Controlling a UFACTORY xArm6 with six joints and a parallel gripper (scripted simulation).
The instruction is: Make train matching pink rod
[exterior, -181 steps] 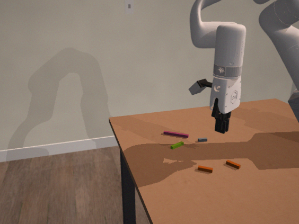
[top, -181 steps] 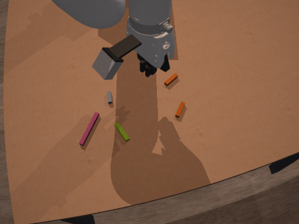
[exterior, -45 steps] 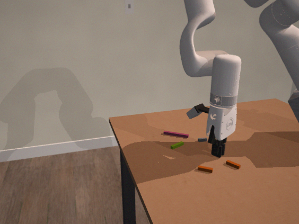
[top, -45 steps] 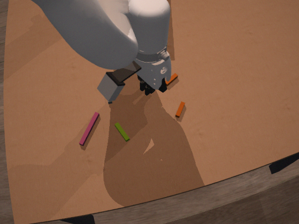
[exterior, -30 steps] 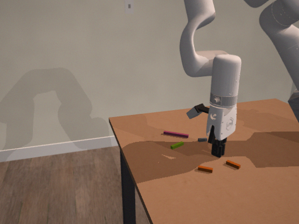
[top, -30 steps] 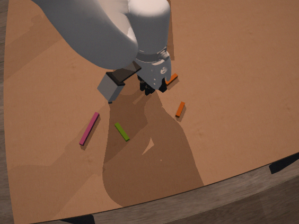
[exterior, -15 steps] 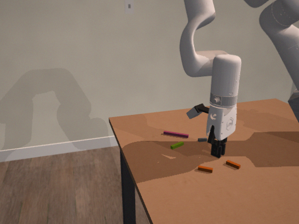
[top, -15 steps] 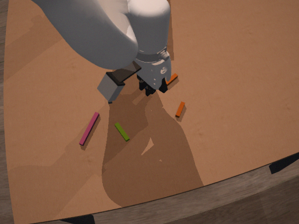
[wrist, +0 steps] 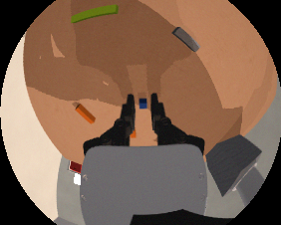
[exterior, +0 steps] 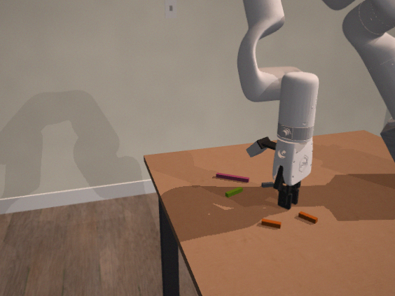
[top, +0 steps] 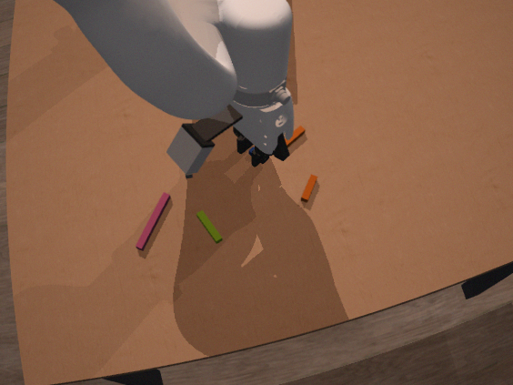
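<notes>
Right now the blue rod is 20 mm below my hand. Round my hand: lime rod 90 mm ahead, 100 mm to the right, 20 mm below; grey rod 10 mm behind, 100 mm to the right, 20 mm below; pink rod 50 mm ahead, 170 mm to the right, 20 mm below.
</notes>
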